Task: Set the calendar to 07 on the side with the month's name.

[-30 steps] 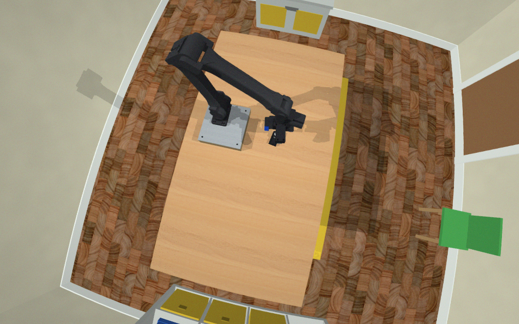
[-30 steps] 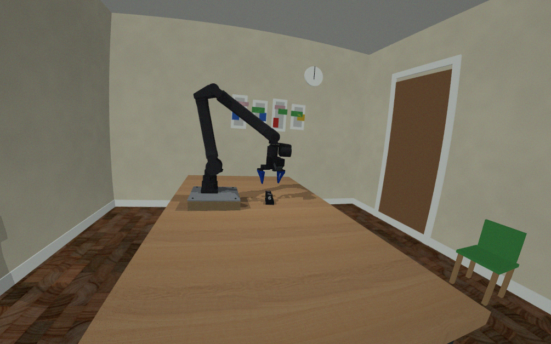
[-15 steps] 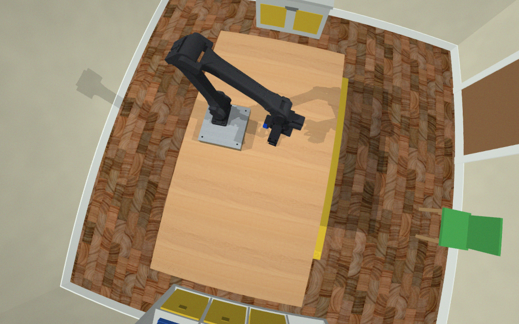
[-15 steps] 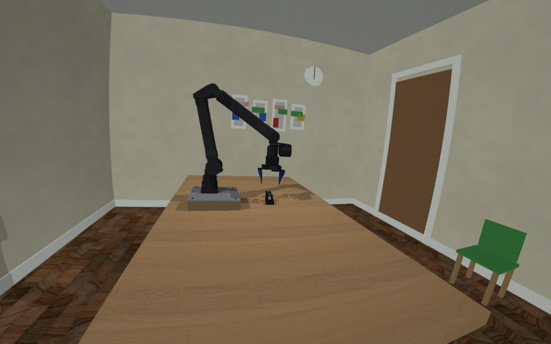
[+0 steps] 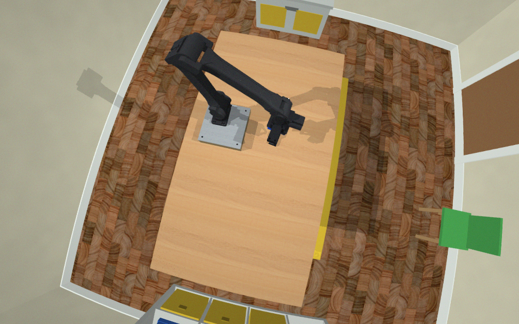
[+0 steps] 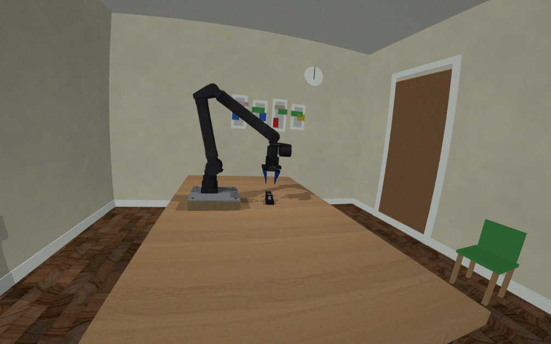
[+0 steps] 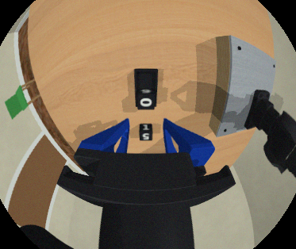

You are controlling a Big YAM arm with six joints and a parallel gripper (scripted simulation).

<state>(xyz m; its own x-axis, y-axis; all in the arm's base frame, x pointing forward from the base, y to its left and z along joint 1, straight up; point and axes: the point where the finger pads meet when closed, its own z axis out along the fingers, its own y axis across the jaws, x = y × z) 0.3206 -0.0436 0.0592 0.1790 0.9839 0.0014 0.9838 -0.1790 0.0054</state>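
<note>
Now: the black cube 8 cm below my hand. From my hand the other things lie so: black tray 10 cm below, 2 cm to the right.
</note>
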